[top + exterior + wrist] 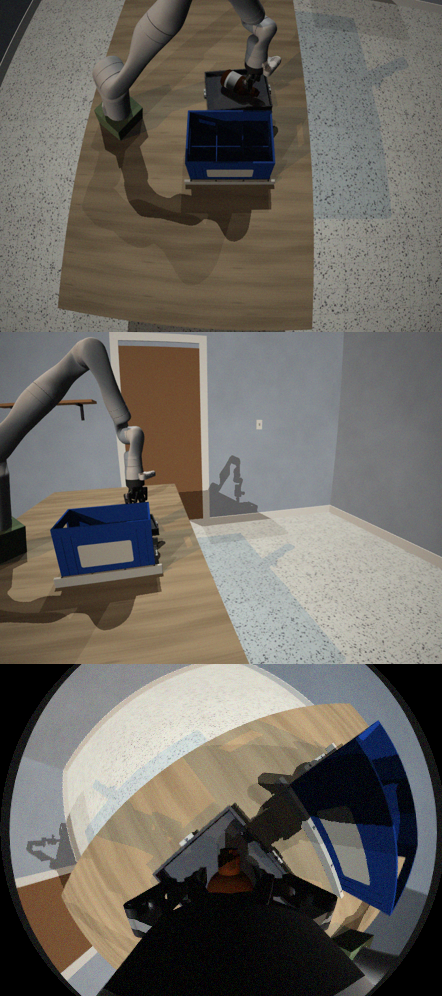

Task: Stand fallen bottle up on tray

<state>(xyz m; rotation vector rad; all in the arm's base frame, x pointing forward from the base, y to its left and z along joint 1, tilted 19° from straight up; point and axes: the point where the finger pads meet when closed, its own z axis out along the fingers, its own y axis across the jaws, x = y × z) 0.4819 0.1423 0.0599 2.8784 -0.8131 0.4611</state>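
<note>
Now: the brown bottle 40 mm behind my hand, 30 mm to the left of it and 50 mm below it. From my hand the other things lie so: tray (60 mm behind, 30 mm to the left, 80 mm below); blue crate (90 mm behind, 260 mm to the right, 10 mm below).
</note>
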